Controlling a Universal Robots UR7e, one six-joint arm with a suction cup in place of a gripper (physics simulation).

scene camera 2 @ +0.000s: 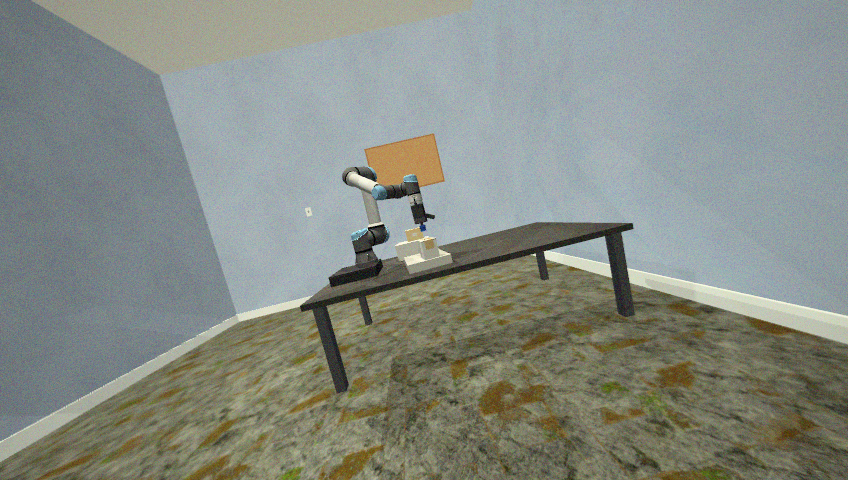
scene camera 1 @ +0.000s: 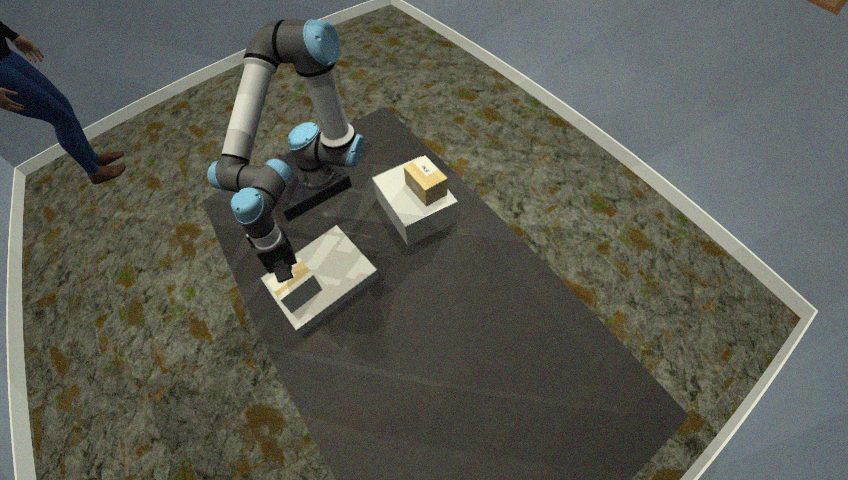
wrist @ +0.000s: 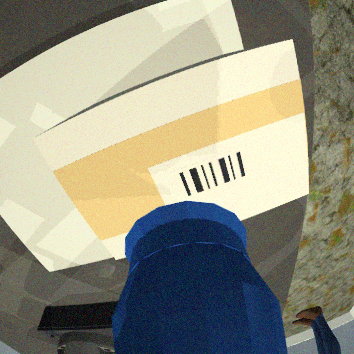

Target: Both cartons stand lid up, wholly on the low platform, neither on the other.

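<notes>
A white carton with a tan tape band and a barcode label stands lid up at the near left corner of the low white platform. My blue suction cup hangs just above the carton's lid, apart from it and holding nothing. A brown carton with a white label on top stands lid up on the taller white block.
Both stands sit on the dark table, near the arm's black base. A person stands on the carpet at the far left; a shoe shows in the wrist view. An orange board hangs on the wall.
</notes>
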